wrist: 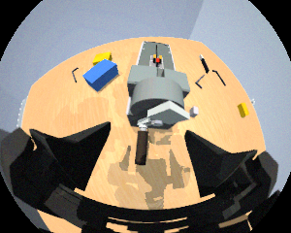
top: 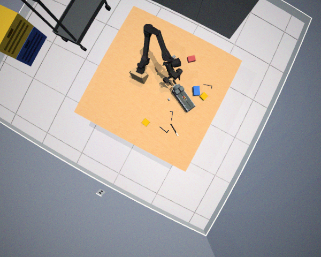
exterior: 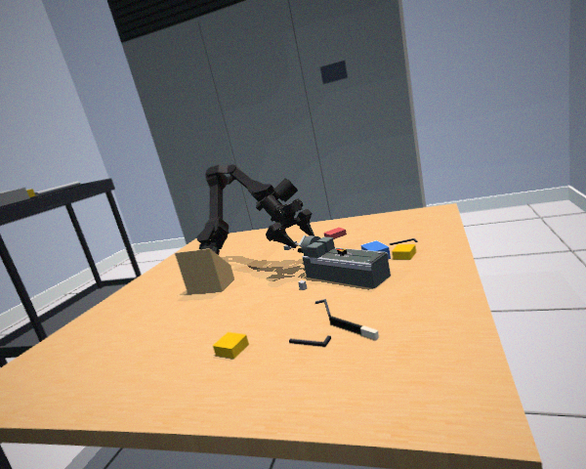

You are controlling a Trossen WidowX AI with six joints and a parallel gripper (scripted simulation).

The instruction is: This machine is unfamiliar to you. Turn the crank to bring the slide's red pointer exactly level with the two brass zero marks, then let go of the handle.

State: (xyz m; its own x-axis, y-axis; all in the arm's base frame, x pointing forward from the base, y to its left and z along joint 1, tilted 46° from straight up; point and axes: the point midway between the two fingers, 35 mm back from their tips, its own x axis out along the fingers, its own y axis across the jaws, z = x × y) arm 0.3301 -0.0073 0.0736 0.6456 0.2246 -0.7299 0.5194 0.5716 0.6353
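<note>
My gripper tip is 3 cm above the dark crank handle, 2 cm to the right of it and 1 cm past it. Also, from my gripper tip: small grey cube (14 cm to the right, 9 cm below); blue block (22 cm ahead, 8 cm below, 4 cm to the left); red pointer (12 cm ahead, 8 cm to the right, 2 cm below).
</note>
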